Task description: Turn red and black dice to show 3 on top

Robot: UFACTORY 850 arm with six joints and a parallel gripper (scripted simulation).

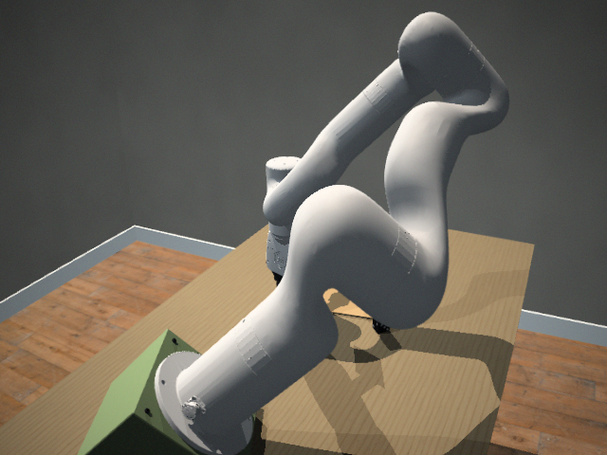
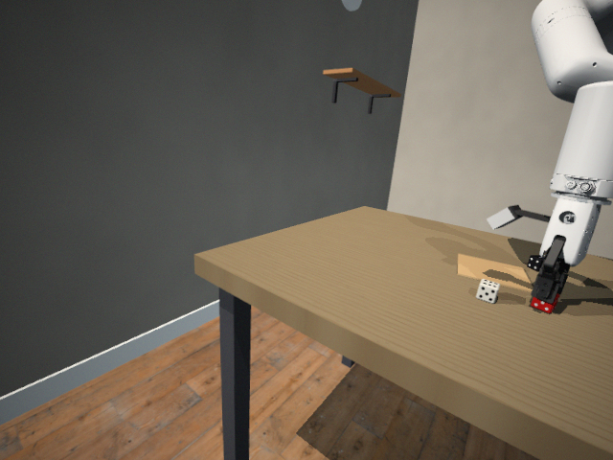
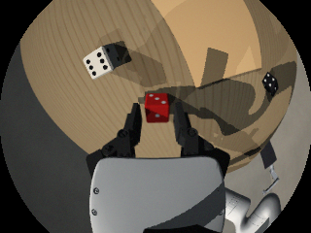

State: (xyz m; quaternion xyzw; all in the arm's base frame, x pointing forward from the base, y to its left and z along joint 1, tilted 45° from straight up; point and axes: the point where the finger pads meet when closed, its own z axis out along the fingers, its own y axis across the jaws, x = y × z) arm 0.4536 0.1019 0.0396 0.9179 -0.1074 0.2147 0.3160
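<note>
The red die lies 30 mm below my hand. The rest, counted from my hand: tan mat 120 mm to the right, 80 mm ahead, 40 mm below; then black die 230 mm to the right, 30 mm below, 20 mm behind; then white die 90 mm ahead, 30 mm to the left, 30 mm below.
</note>
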